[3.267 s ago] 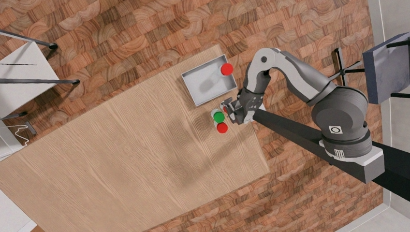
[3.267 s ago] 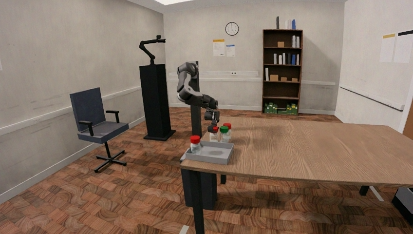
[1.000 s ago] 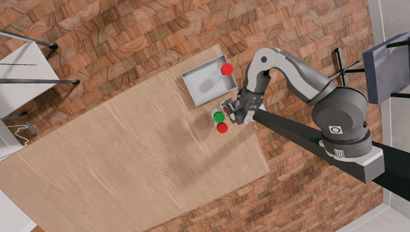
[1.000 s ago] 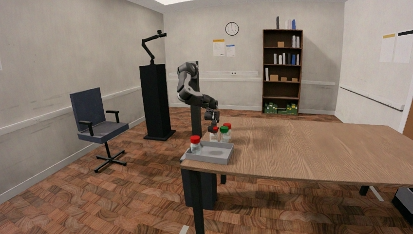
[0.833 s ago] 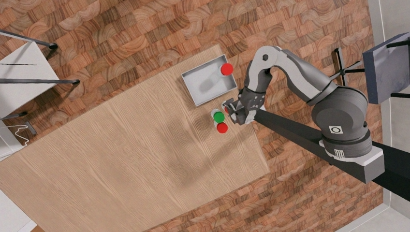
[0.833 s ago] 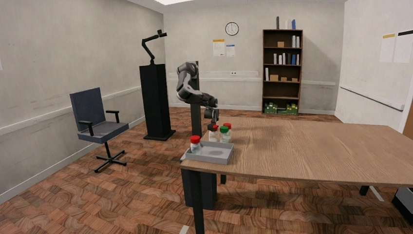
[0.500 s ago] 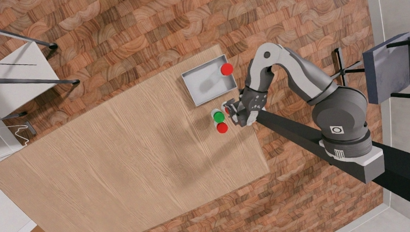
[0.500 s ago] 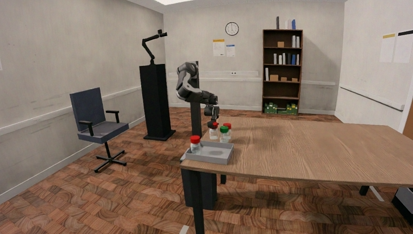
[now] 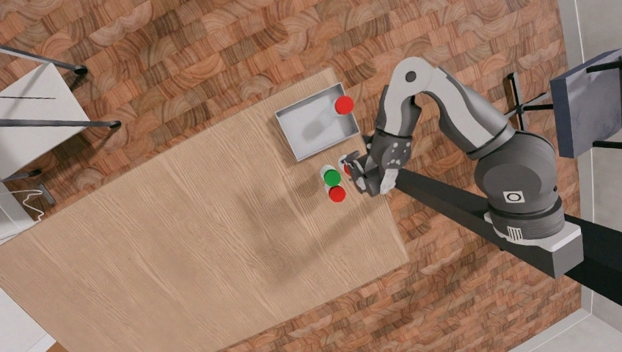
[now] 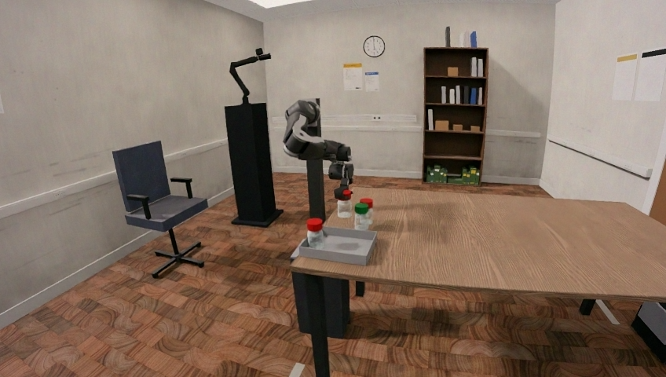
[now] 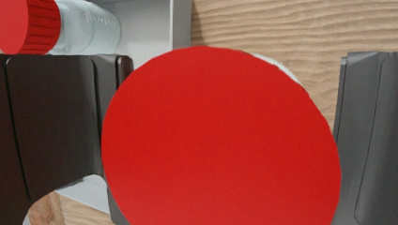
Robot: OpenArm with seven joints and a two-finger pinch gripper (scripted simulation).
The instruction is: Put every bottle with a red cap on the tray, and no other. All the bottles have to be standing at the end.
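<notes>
My gripper is now 7 cm short of the green-capped bottle, 1 cm to the right of it and 10 cm above it. From my hand the other things lie so: grey tray: 1 cm ahead, 16 cm to the right, 14 cm below.
</notes>
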